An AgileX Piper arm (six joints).
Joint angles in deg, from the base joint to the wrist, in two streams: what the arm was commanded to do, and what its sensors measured. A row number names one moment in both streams.
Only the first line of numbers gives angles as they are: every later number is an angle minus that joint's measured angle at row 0.
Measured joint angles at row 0:
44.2, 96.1, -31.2, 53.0, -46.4, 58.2
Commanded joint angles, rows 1 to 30:
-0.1, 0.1, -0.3, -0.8, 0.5, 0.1
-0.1, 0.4, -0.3, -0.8, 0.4, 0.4
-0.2, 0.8, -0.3, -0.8, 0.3, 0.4
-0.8, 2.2, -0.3, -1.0, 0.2, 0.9
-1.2, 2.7, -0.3, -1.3, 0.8, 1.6
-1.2, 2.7, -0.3, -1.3, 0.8, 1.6
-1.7, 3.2, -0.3, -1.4, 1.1, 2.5
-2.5, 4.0, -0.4, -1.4, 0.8, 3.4
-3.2, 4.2, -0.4, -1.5, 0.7, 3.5
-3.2, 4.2, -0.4, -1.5, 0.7, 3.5
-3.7, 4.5, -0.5, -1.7, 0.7, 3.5
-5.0, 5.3, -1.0, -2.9, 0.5, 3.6
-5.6, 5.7, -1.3, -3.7, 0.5, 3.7
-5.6, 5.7, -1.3, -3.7, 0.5, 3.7
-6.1, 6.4, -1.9, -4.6, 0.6, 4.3
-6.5, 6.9, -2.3, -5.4, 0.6, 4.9
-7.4, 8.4, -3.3, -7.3, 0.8, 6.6
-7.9, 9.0, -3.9, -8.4, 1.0, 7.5
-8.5, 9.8, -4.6, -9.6, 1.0, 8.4
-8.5, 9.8, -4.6, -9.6, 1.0, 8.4
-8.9, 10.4, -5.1, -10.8, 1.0, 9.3
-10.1, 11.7, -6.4, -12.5, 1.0, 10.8
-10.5, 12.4, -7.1, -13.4, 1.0, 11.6
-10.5, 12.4, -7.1, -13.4, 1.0, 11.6
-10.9, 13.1, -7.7, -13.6, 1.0, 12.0
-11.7, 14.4, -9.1, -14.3, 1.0, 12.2
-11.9, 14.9, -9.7, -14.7, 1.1, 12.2
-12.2, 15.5, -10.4, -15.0, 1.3, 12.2
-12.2, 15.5, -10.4, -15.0, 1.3, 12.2
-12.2, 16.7, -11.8, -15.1, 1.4, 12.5
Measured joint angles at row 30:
-11.8, 15.3, -9.8, -13.6, 0.8, 12.0
